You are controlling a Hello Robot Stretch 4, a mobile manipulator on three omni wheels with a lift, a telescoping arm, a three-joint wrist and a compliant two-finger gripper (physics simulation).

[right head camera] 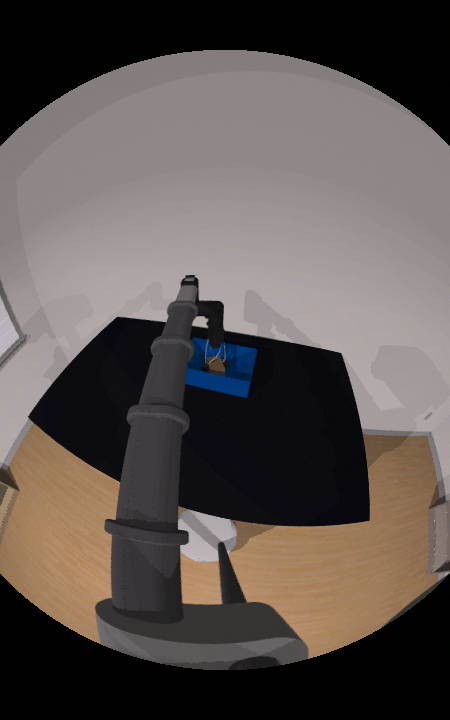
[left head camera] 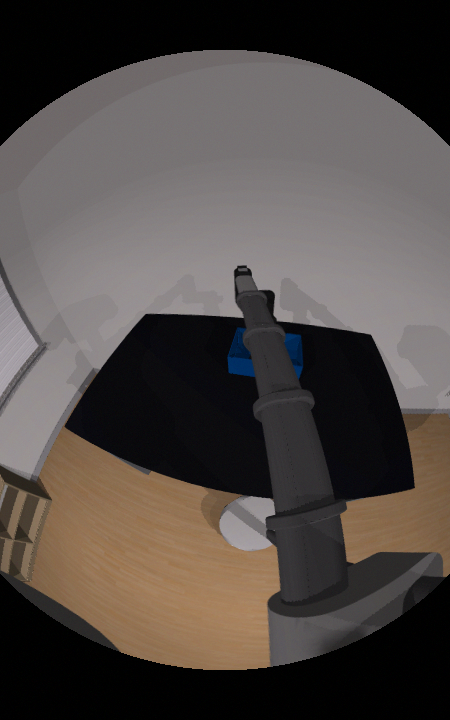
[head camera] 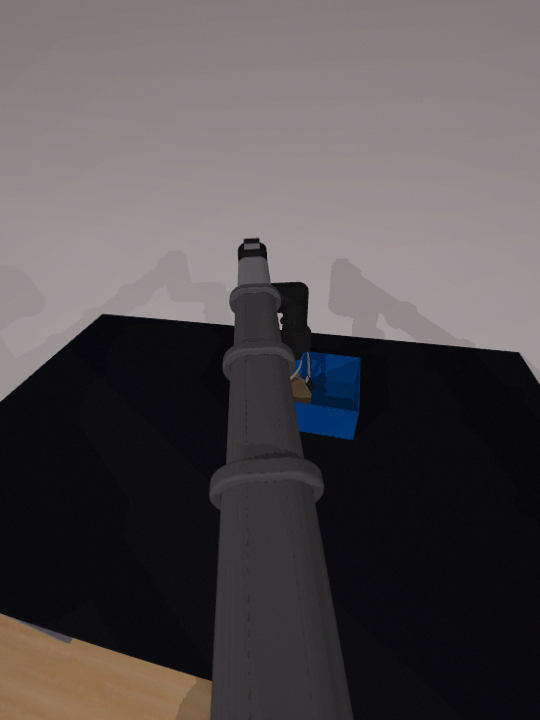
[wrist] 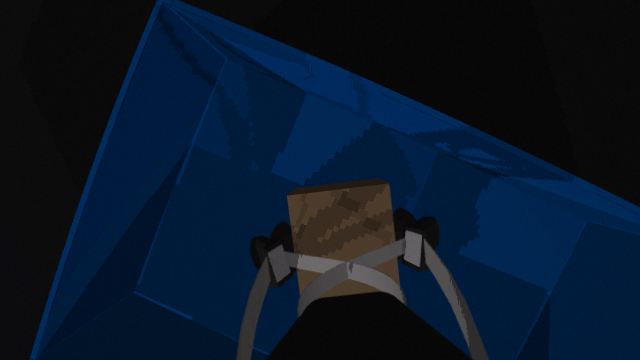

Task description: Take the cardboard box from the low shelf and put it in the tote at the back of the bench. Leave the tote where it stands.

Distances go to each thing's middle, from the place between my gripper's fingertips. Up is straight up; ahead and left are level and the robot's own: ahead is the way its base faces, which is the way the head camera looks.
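The blue tote (head camera: 334,409) sits 1 cm to the right of my hand, 2 cm behind it and 5 cm above it. As for the brown cardboard box (wrist: 341,221), my hand is 1 cm past it and 3 cm below it.
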